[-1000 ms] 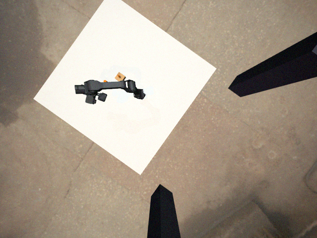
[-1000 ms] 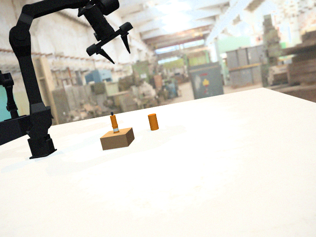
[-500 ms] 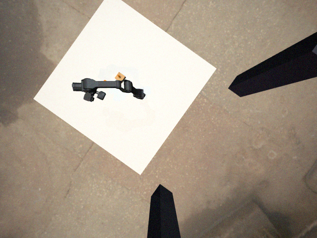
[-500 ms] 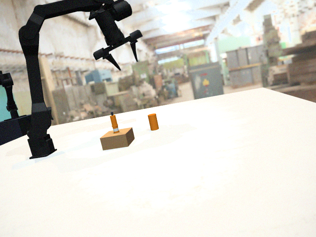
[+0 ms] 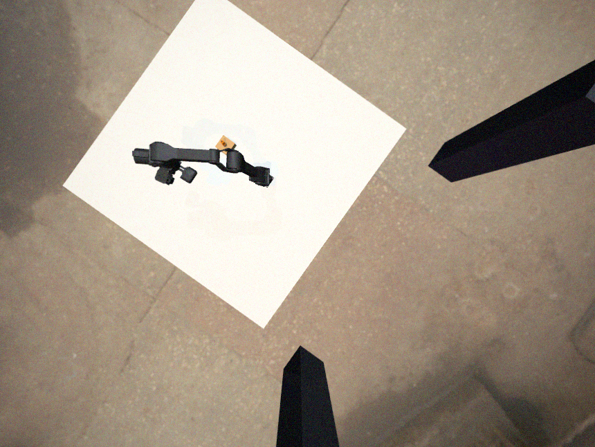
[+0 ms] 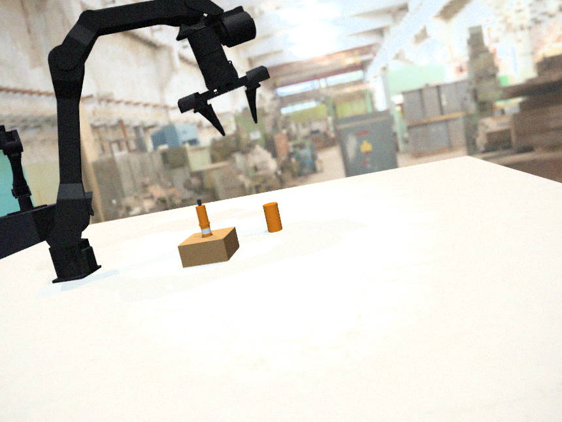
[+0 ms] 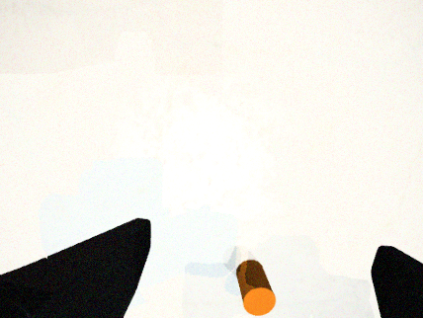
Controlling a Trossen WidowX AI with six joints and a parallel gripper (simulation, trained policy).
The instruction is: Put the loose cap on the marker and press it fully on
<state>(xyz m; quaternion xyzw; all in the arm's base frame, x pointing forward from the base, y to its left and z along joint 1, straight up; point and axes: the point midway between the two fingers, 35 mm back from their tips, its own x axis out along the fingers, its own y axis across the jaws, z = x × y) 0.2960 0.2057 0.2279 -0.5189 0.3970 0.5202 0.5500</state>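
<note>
My gripper tip is now 17 cm above the orange cap, 11 cm to the left of it and 5 cm short of it. The rest, counted from my gripper tip: orange marker: 23 cm to the right, 12 cm below, 3 cm behind; tan holder block: 23 cm to the right, 18 cm below, 3 cm behind.
</note>
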